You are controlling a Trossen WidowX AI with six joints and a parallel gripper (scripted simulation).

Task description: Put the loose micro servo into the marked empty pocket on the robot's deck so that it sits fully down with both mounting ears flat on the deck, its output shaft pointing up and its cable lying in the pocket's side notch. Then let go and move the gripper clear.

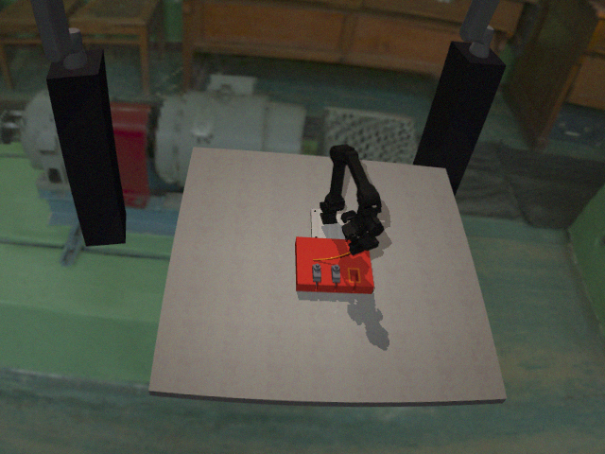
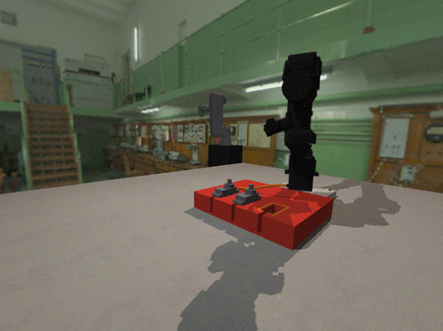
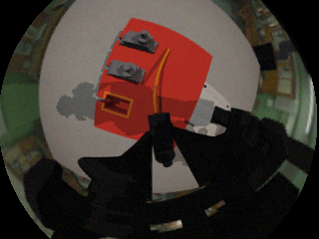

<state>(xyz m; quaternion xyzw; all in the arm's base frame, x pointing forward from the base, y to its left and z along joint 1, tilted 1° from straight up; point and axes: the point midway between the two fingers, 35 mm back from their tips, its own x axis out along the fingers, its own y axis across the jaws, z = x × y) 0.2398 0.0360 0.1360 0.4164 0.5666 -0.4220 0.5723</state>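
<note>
My gripper tip is now 3 cm past the red deck, 7 cm to the left of it and 10 cm above it.
</note>
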